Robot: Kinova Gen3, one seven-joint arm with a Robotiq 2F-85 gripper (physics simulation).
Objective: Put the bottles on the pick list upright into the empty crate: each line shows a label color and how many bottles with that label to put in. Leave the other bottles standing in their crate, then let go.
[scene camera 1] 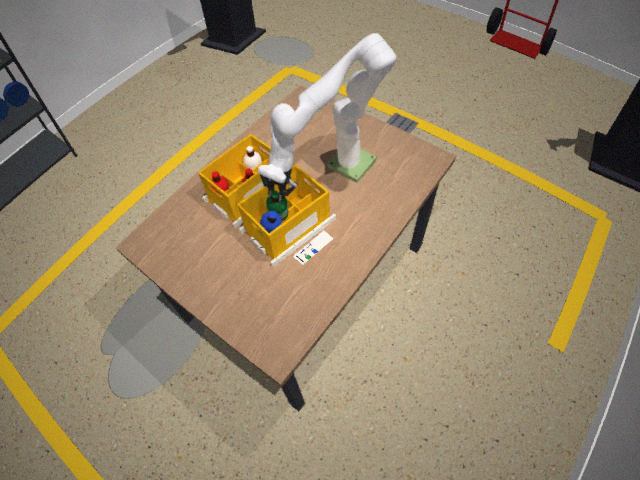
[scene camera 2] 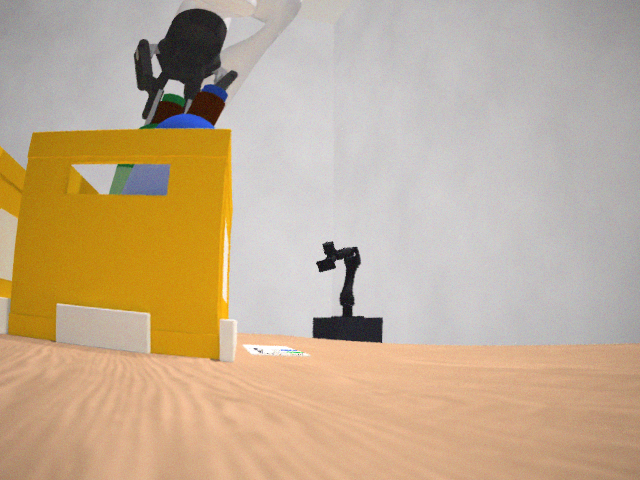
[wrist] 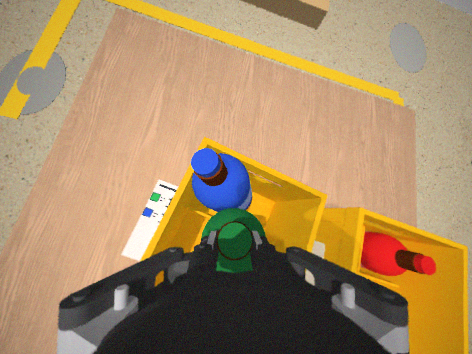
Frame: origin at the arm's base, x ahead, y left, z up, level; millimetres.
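Where they show: gripper, fingertip midpoint: (scene camera 1: 275, 198) (wrist: 234, 240); arm's base, link origin: (scene camera 1: 348, 159).
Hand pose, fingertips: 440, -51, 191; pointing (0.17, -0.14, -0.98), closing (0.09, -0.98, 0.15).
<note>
Things, the pixels of their top centre, and the offset from my fingertips, as dx, dy, dz. Level surfaces: height alone.
- green bottle, top centre: (wrist: 250, 260) (scene camera 2: 162, 99) (scene camera 1: 274, 189) -7, -7, +36
- blue bottle, top centre: (wrist: 230, 171) (scene camera 2: 190, 87) (scene camera 1: 267, 209) +62, +12, +18
- pick list, top centre: (scene camera 2: 271, 349) (wrist: 153, 219) (scene camera 1: 313, 247) -5, +133, -218
- white bottle, top centre: (scene camera 1: 249, 148) -198, -269, -57
- wooden table, surface height: dz -220
My gripper (scene camera 1: 276, 191) (scene camera 2: 168, 105) (wrist: 234, 240) is shut on the neck of the green bottle (scene camera 1: 277, 207) (wrist: 232, 218), whose body is down inside the near yellow crate (scene camera 1: 321, 207) (scene camera 2: 129, 248). The crate walls hide its base. The blue bottle (scene camera 1: 270, 222) (scene camera 2: 206, 105) (wrist: 222, 185) stands in the corner compartment beside it. The pick list (scene camera 1: 321, 241) (scene camera 2: 276, 351) (wrist: 135, 240) shows a green and a blue line; its numbers are blurred. The other crate (scene camera 1: 211, 190) (wrist: 415, 229) holds red bottles (scene camera 1: 219, 181) (wrist: 382, 253) and a white bottle (scene camera 1: 252, 159).
The two crates stand side by side on the wooden table (scene camera 1: 217, 289) (wrist: 165, 100), with dividers inside. White strips (scene camera 1: 310, 235) (scene camera 2: 103, 328) lie along the near crate's base. The arm's green base plate (scene camera 1: 356, 169) is behind the near crate.
</note>
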